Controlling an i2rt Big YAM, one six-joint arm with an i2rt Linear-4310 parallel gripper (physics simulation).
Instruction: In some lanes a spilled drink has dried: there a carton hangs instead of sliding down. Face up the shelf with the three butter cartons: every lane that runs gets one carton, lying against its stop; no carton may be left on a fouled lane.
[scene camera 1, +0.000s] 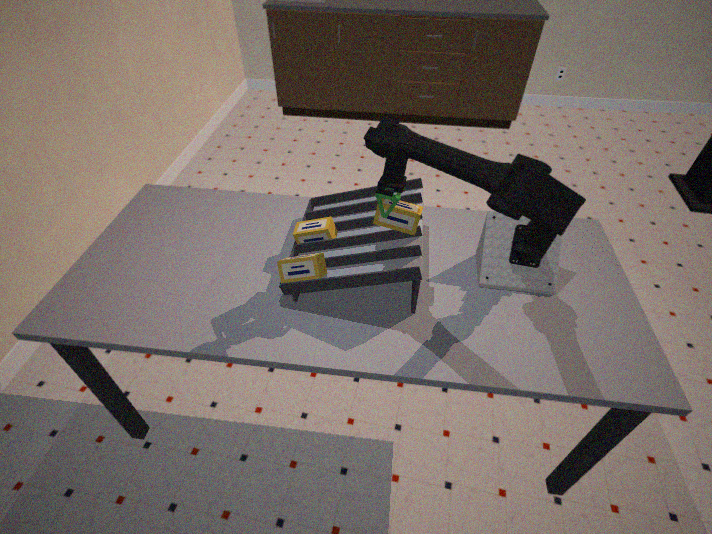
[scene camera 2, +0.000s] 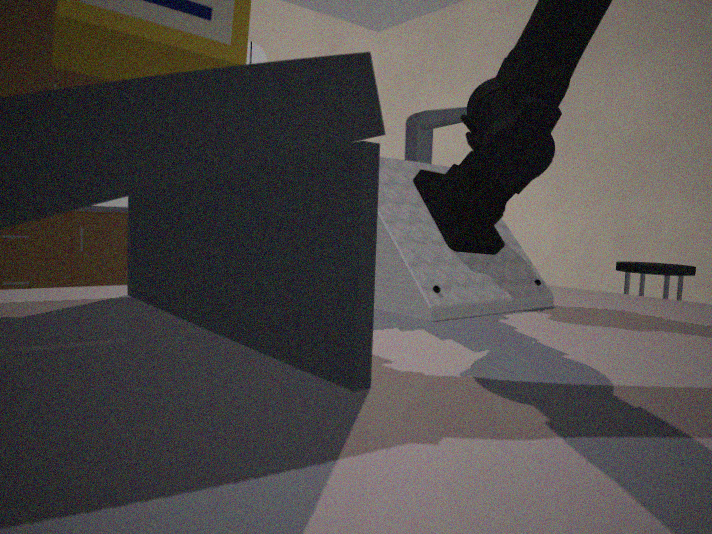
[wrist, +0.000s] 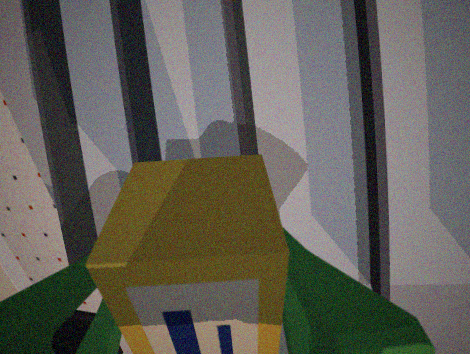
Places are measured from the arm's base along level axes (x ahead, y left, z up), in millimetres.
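Pixels of known places: gripper, between the fingertips: (scene camera 1: 386, 213) (scene camera 2: 101, 16) (wrist: 201, 236); arm's base, origin of its link: (scene camera 1: 526, 246) (scene camera 2: 454, 215).
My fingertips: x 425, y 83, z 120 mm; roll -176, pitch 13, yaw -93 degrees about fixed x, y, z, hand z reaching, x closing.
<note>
For each thing: its top centre in the pictures, then the offset to it from my fingertips. Level surfaces: height alone.
- yellow butter carton, centre of its top: (scene camera 1: 399, 201) dx -35, dy +2, dz +46 mm
- second carton, centre of its top: (scene camera 1: 314, 221) dx +227, dy -41, dz -97 mm
- third carton, centre of its top: (scene camera 1: 300, 252) dx +218, dy +133, dz -73 mm
- grey table, height of its surface: dz -228 mm
My gripper (scene camera 1: 389, 205) (wrist: 201, 236) is shut on a yellow butter carton (scene camera 1: 397, 219) (scene camera 2: 120, 48) (wrist: 210, 210) with green fingers on its sides. It holds it slightly tilted over the raised right end of the dark-railed sloping shelf (scene camera 1: 368, 279) (scene camera 2: 253, 229), towards the back lanes; the exact lane and the gap beneath are unclear. A second carton (scene camera 1: 314, 230) lies at the low left end of a middle lane. A third carton (scene camera 1: 301, 268) lies at the low left end of the front lane. Their stops are hidden. The lane between these two cartons shows no carton. Dried spill is not distinguishable.
The shelf stands on a grey table (scene camera 1: 189, 258). The arm's pale base block (scene camera 1: 491, 252) (scene camera 2: 402, 229) stands right of the shelf. Dark rails (wrist: 372, 150) (wrist: 135, 90) separate the lanes. A brown cabinet (scene camera 1: 368, 63) stands beyond the table.
</note>
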